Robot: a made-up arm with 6 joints.
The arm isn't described. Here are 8 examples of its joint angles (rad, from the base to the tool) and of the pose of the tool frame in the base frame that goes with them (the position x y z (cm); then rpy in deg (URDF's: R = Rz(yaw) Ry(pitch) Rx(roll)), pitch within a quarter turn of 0, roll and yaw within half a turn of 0).
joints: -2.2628 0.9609 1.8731 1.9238 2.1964 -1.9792
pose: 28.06 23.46 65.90 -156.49 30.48 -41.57
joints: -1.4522 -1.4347 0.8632 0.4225 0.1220 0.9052
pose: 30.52 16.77 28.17 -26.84 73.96 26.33
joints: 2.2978 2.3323 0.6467 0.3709 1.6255 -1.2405
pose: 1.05 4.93 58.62 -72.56 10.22 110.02
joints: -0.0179 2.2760 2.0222 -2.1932 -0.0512 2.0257
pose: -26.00 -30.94 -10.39 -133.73 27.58 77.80
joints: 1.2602 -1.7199 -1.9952 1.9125 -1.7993 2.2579
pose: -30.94 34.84 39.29 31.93 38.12 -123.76
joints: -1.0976 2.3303 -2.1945 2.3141 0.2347 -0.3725
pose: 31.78 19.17 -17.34 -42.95 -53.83 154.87
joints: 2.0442 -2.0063 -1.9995 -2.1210 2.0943 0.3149
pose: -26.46 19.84 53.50 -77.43 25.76 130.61
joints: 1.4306 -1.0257 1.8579 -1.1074 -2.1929 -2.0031
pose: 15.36 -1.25 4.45 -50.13 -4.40 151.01
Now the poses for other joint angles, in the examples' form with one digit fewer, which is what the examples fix.
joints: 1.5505 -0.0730 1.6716 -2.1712 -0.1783 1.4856
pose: -38.5 -27.0 17.4 97.0 -12.7 49.3
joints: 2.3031 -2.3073 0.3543 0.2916 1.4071 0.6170
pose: -39.7 24.8 27.3 -38.9 -69.0 -49.9
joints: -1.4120 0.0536 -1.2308 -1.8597 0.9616 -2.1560
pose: -9.3 26.1 -21.3 111.3 -28.1 35.4
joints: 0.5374 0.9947 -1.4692 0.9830 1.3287 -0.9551
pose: -47.1 2.4 -18.7 -24.5 -2.1 -23.6
